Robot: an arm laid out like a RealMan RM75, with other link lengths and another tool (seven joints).
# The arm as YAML. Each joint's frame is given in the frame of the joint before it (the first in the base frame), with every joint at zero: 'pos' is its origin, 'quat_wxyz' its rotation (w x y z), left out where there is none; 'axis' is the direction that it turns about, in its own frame. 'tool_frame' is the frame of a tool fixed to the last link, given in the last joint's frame.
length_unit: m
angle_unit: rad
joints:
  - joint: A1
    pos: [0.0, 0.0, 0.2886]
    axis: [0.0, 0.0, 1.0]
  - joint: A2
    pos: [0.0, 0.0, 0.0]
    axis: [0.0, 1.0, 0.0]
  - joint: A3
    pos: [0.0, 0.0, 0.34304]
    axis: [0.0, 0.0, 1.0]
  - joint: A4
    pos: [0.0, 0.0, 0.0]
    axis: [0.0, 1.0, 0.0]
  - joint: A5
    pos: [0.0, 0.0, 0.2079]
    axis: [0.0, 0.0, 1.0]
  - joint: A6
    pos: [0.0, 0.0, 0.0]
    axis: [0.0, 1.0, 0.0]
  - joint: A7
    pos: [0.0, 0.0, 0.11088]
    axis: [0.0, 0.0, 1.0]
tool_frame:
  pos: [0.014, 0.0, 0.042]
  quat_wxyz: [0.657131, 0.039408, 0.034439, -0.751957]
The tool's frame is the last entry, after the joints.
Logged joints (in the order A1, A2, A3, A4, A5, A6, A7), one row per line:
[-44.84 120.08 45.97 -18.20 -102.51 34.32 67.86]
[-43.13 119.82 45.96 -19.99 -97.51 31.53 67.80]
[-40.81 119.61 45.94 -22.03 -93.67 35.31 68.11]
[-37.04 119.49 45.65 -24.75 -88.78 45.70 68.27]
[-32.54 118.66 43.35 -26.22 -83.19 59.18 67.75]
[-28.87 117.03 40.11 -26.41 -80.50 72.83 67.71]
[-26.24 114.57 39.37 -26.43 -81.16 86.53 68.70]
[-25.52 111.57 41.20 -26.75 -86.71 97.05 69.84]
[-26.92 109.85 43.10 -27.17 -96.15 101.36 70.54]
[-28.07 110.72 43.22 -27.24 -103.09 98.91 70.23]
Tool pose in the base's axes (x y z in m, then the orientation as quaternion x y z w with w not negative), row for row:
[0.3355 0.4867 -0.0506 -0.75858 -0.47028 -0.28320 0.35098]
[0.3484 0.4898 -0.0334 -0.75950 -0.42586 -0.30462 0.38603]
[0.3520 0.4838 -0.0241 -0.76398 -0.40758 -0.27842 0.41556]
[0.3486 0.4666 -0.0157 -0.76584 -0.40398 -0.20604 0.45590]
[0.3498 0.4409 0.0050 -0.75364 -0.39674 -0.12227 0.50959]
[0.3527 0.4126 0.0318 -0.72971 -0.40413 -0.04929 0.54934]
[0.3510 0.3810 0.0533 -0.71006 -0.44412 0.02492 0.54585]
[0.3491 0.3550 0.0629 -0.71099 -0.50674 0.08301 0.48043]
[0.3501 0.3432 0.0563 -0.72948 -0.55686 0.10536 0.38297]
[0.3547 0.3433 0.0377 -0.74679 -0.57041 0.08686 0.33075]
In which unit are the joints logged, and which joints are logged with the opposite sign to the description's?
The joints are logged in degrees. Opposite sign: A1, A3, A6.
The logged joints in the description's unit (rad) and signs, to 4 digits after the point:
[0.7826 2.0958 -0.8023 -0.3176 -1.7891 -0.5990 1.1844]
[0.7528 2.0913 -0.8022 -0.3489 -1.7019 -0.5503 1.1833]
[0.7123 2.0876 -0.8018 -0.3845 -1.6348 -0.6163 1.1887]
[0.6465 2.0855 -0.7967 -0.4320 -1.5495 -0.7976 1.1915]
[0.5679 2.0710 -0.7566 -0.4576 -1.4519 -1.0329 1.1825]
[0.5039 2.0426 -0.7001 -0.4609 -1.4050 -1.2711 1.1818]
[0.4580 1.9996 -0.6871 -0.4613 -1.4165 -1.5102 1.1990]
[0.4454 1.9473 -0.7191 -0.4669 -1.5134 -1.6938 1.2189]
[0.4698 1.9172 -0.7522 -0.4742 -1.6781 -1.7691 1.2312]
[0.4899 1.9324 -0.7543 -0.4754 -1.7993 -1.7263 1.2257]

